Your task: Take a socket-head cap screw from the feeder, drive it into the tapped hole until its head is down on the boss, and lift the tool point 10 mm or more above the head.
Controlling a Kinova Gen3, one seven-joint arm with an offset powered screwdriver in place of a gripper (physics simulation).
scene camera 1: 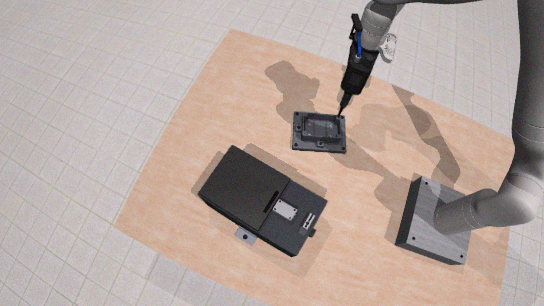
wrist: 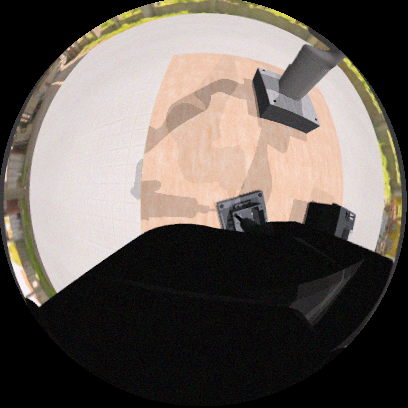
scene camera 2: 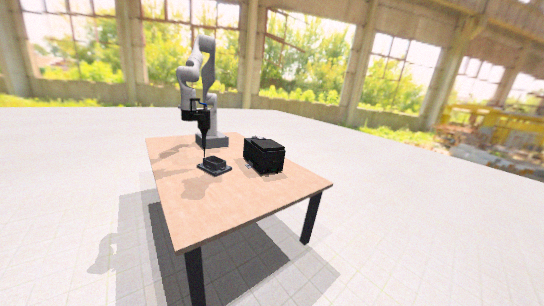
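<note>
My screwdriver [scene camera 1: 339, 115] [scene camera 2: 204, 157] [wrist: 237, 215] points down, its tip at the upper right corner of the dark grey housing [scene camera 1: 307, 145] [scene camera 2: 215, 171] [wrist: 240, 199] in scene camera 1. The housing is a flat plate with corner holes and a raised open box. Whether the tip touches the housing, and whether a screw is on it, is too small to tell. The tapped hole and its boss cannot be made out under the tip. The black feeder [scene camera 1: 245, 185] [scene camera 2: 265, 156] [wrist: 324, 217] stands apart from the tool; no screw can be made out on it.
The wooden table [scene camera 1: 170, 175] [scene camera 2: 225, 215] [wrist: 300, 160] bears the housing, the feeder and the arm's grey base block [scene camera 1: 435, 250] [scene camera 2: 212, 142] [wrist: 287, 118]. A small light tab [scene camera 1: 245, 236] with a dark hole sticks out from the feeder's side. The tool's black body hides the lower wrist view.
</note>
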